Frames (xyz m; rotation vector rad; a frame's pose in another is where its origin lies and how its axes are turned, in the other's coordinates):
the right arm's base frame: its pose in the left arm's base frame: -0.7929 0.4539 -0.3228 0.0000 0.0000 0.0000
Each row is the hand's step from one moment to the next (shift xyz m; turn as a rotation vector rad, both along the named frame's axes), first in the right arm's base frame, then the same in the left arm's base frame.
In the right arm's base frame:
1: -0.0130 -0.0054 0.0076 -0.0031 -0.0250 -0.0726
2: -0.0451 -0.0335 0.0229 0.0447 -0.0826 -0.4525
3: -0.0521 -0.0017 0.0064 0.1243 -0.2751 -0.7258
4: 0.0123 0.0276 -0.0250 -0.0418 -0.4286 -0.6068
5: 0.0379 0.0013 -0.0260 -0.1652 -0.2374 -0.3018
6: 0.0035 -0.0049 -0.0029 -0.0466 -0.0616 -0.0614
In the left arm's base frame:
1: -0.0130 -0.0054 0.0076 -0.0031 -0.0250 -0.0726
2: -0.0451 -0.0335 0.0229 0.0447 -0.0826 -0.4525
3: -0.0521 -0.0017 0.0064 0.1243 -0.2751 -0.7258
4: 0.0123 0.0276 -0.0250 -0.0418 -0.4286 -0.6068
5: 0.0379 0.0013 -0.0260 -0.1652 -0.2374 -0.3018
6: 0.0035 -0.0049 -0.0029 -0.0466 -0.0616 -0.0614

